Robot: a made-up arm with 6 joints.
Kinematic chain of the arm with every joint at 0, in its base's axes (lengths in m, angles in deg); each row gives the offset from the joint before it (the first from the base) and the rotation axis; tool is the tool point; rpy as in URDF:
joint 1: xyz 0 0 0.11 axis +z
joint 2: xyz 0 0 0 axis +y
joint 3: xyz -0.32 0 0.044 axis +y
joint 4: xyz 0.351 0 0.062 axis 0.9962 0 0.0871
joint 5: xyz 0 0 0 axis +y
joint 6: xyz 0.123 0 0.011 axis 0.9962 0 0.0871
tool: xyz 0 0 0 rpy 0 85 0
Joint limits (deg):
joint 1: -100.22..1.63
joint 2: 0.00..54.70
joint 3: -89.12..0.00
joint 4: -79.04..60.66
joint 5: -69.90..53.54
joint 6: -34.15..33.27
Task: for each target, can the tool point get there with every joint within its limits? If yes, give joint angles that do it. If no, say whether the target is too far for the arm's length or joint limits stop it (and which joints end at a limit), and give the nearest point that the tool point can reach.
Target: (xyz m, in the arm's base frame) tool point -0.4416 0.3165 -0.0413
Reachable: no: joint limits stop it (at a limit: joint 1, joint 2, joint 3, joint 5) | nearest point -0.0961 -0.0902 0.0507 | short by 0.542 m
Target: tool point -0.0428 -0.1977 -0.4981
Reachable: no: joint limits stop it (at a limit: joint 1, joint 2, joint 3) | nearest point -0.0231 -0.1208 0.0239 | short by 0.528 m
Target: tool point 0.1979 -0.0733 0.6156
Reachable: yes | joints -27.89 47.69 -77.90 24.24 33.32 -19.93
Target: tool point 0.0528 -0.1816 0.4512
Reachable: yes | joints -73.16 27.16 -36.68 18.77 -2.87 8.30
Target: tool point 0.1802 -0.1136 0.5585
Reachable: yes | joints -33.63 39.69 -56.66 -63.90 -2.57 28.14
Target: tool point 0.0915 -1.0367 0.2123
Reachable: no: too far | nearest point 0.0286 -0.3240 0.3231 | short by 0.724 m
